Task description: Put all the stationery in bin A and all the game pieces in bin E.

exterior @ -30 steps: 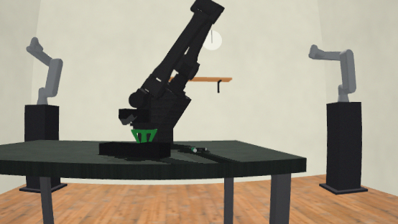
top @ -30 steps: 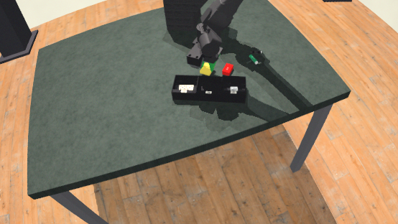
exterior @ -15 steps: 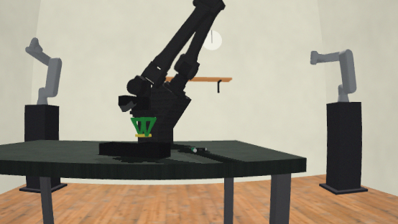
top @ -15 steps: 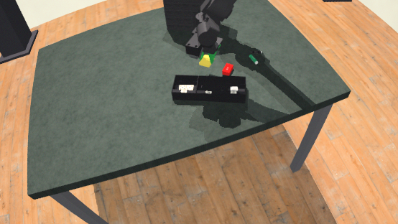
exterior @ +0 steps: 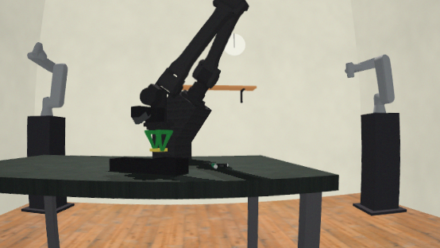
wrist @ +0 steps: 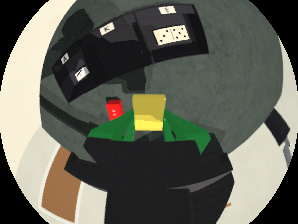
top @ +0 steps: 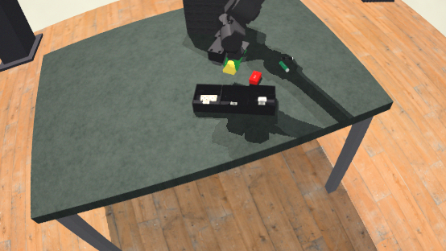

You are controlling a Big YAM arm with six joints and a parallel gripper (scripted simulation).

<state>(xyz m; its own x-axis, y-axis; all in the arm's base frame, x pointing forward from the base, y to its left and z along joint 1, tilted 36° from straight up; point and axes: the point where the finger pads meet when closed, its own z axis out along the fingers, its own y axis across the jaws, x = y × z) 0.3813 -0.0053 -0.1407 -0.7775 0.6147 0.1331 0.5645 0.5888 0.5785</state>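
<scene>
The yellow block lies right at my hand. The rest, counted from my hand: red block: 80 mm to the left, 60 mm below; bin row: 100 mm ahead, 10 mm to the right, 50 mm below; white die: 70 mm ahead, 90 mm to the right, 60 mm below.
</scene>
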